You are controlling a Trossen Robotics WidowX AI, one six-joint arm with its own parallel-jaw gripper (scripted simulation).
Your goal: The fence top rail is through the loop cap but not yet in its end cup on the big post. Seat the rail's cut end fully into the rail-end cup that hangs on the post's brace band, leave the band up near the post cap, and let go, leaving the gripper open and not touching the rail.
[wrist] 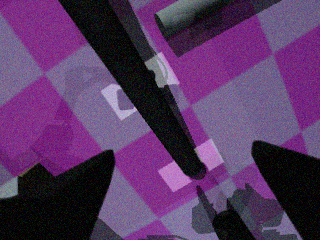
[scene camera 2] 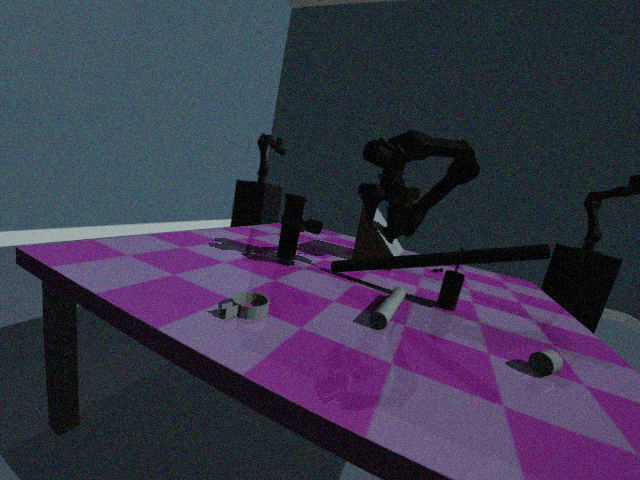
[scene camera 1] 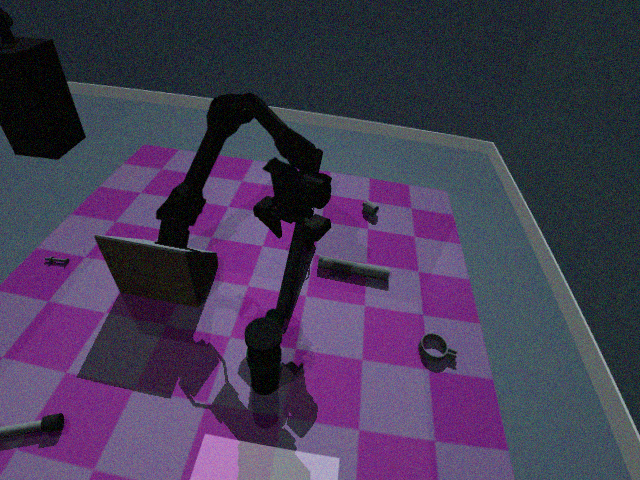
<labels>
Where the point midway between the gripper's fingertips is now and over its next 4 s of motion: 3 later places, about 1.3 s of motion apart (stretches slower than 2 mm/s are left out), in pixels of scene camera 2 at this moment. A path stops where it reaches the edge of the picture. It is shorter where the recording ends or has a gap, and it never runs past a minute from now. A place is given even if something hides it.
My gripper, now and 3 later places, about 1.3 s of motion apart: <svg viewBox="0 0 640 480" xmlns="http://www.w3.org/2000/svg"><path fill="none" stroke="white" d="M379 227L375 258L372 271L361 247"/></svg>
</labels>
